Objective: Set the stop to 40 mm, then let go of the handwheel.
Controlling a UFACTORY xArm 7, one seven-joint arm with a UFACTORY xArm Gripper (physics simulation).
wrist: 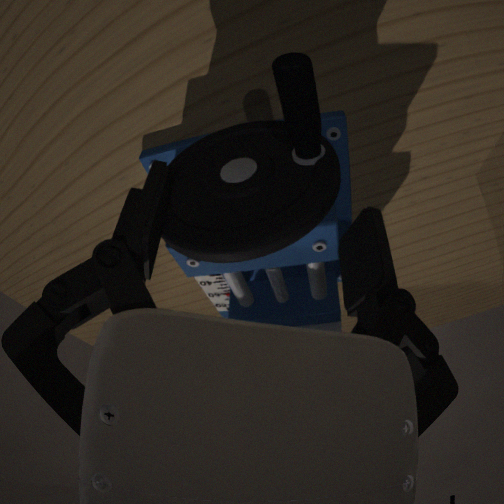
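A black handwheel (252,192) sits on a blue plate (330,235), seen face-on in dim light. It has a grey hub (238,170) and a black crank handle (297,102) sticking out at its upper right. My gripper (262,192) is open and straddles the wheel. The left finger (147,210) lies against the wheel's left rim. The right finger (367,250) stands beside the plate's right edge, with a small gap to the wheel. Below the plate, a white scale strip (217,290) with a red mark shows partly; its numbers are too small to read.
Three grey rods (277,285) run from under the blue plate toward me. My grey wrist housing (250,405) fills the lower frame and hides the rest of the device. A wooden surface (75,125) lies behind, with the arm's shadow on it.
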